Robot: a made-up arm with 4 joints.
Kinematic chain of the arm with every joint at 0, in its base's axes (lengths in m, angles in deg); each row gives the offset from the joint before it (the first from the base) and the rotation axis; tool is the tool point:
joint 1: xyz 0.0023 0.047 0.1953 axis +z
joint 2: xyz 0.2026 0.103 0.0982 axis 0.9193 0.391 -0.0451
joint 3: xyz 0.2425 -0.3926 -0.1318 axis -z
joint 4: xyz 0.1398 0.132 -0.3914 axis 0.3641 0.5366 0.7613
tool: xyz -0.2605 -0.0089 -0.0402
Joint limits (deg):
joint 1: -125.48..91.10
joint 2: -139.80..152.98
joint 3: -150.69..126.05
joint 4: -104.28..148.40
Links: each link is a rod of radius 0.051 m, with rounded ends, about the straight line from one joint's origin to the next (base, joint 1, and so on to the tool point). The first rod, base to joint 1, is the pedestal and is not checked.
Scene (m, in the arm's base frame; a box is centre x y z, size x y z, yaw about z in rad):
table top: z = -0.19
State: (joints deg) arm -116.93 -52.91 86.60 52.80
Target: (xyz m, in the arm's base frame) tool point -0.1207 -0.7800 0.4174
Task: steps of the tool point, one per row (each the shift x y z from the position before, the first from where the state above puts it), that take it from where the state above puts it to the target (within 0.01 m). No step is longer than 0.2 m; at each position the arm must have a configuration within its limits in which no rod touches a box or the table.
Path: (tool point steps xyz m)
1: 0.0782 -0.1795 0.0054
2: 0.1115 -0.1624 0.0172
3: 0.1418 -0.1359 0.0308
4: 0.1659 -0.1001 0.0452

